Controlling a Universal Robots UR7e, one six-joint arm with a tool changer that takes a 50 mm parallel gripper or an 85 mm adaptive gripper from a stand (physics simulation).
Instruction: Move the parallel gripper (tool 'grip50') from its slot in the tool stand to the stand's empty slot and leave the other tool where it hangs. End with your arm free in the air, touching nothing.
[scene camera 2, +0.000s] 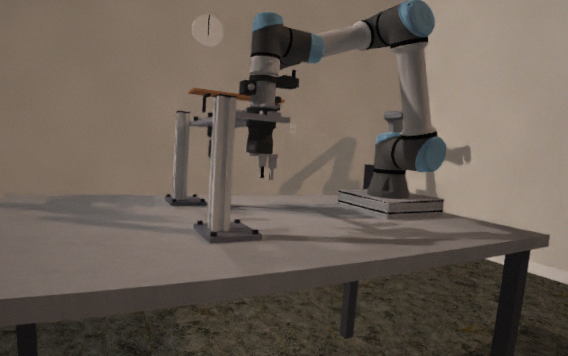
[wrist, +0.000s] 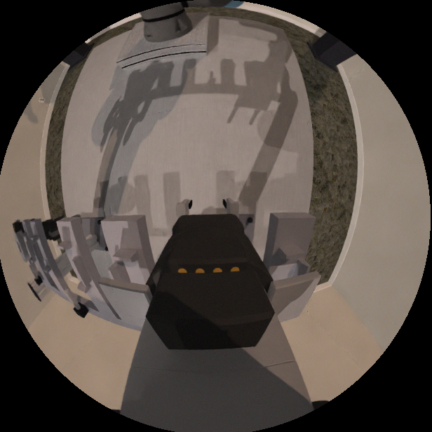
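Pixels of known places: hand at its tool point: (scene camera 2: 262, 101); arm's base at its link origin: (scene camera 2: 387, 195).
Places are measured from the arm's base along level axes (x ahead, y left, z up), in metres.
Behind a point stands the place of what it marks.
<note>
The parallel gripper (scene camera 2: 266, 172) (wrist: 208, 204) is on the arm's wrist, pointing straight down. Its two fingers are apart with nothing between them, above the table. Its dark body is at the tool stand (scene camera 2: 220, 165) @(x 0.707, y 0.204, z 0.099 m) (wrist: 291, 235), between two prongs of a slot that show left and right of it in the wrist view. Its side plates are close to the prongs; whether they touch cannot be told. The other tool (wrist: 51, 228) hangs farther along the stand, at the far left of the wrist view; in the scene view it is mostly hidden behind the near post.
An orange board (scene camera 2: 200, 92) runs along the top of the stand, close behind the wrist. The stand's second post (scene camera 2: 181, 155) @(x 0.705, y -0.265, z 0.103 m) stands farther back. The arm's base plate (scene camera 2: 412, 206) @(x 0.002, y 0.124, z -0.021 m) (wrist: 197, 41) is on the table (scene camera 2: 125, 265) @(x 0.906, y 0.351, z -0.062 m) at the right of the scene view.
</note>
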